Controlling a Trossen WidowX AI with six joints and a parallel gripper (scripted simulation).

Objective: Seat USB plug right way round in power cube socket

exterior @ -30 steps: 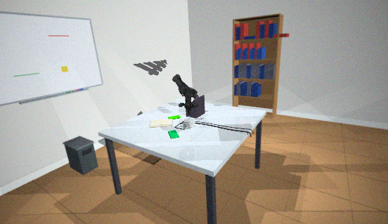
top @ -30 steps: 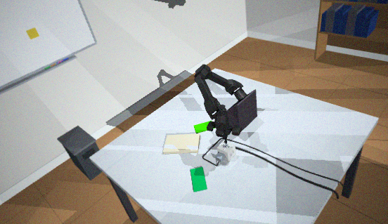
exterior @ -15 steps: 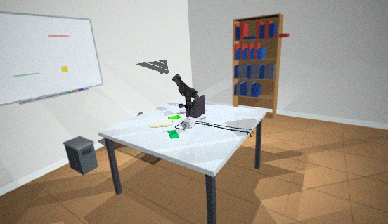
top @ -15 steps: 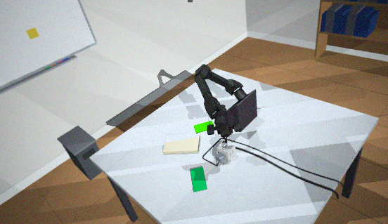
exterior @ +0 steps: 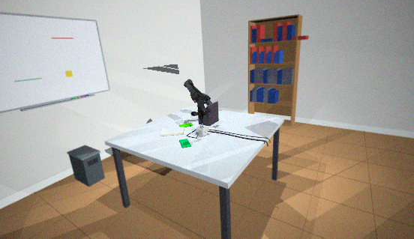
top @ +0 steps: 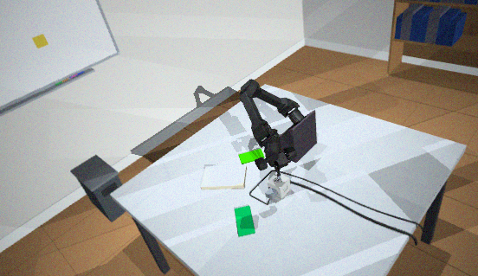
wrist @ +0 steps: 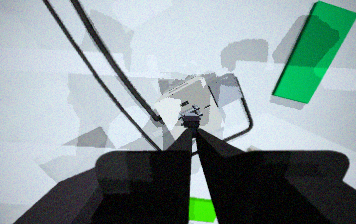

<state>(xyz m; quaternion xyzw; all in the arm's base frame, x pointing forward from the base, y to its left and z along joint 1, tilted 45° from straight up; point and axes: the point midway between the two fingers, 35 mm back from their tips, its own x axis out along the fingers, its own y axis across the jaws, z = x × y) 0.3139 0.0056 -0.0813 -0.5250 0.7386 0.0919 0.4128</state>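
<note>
My gripper tip is now 20 mm above the dark USB plug. Round my gripper tip: beige book 70 mm ahead, 310 mm to the right, 120 mm below; then green card 230 mm ahead, 50 mm to the right, 130 mm below.
</note>
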